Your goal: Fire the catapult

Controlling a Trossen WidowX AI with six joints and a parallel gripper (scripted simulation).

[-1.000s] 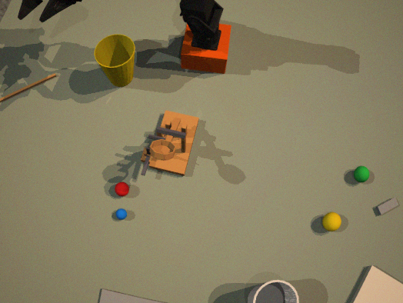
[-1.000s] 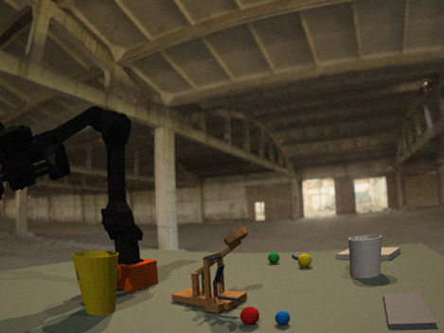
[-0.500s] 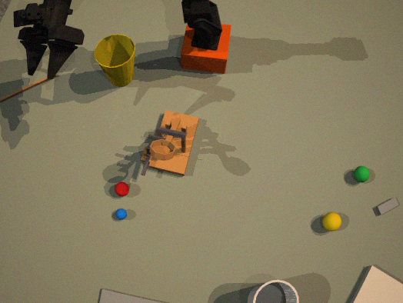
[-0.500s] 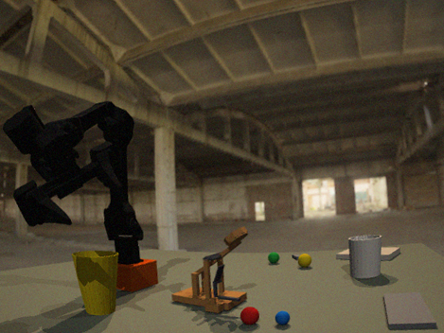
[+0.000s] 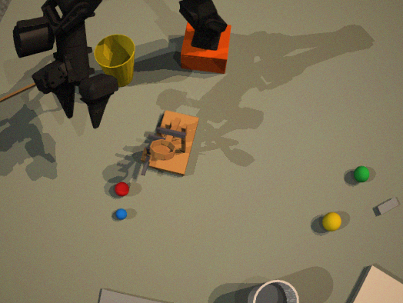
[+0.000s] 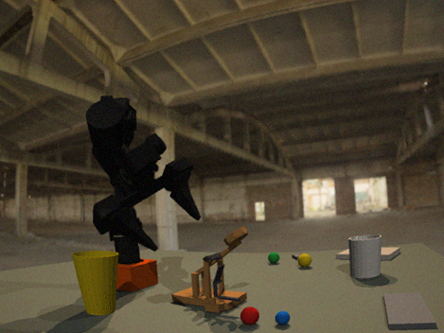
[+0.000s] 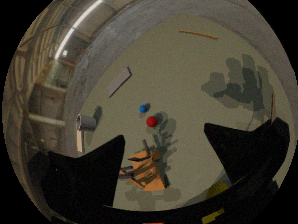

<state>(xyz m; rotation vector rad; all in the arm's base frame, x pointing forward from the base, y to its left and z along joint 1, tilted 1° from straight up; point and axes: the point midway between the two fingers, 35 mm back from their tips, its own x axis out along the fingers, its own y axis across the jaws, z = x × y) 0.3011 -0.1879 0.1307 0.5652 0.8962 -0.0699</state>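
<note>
Right now the wooden catapult is 14 cm to the left of my gripper tip, 9 cm below it and 3 cm behind it. Round my gripper tip: red ball: 15 cm below, 8 cm to the left, 8 cm ahead; then yellow cup: 21 cm behind, 14 cm below, 1 cm to the right; then blue ball: 16 cm below, 13 cm ahead, 9 cm to the left.
</note>
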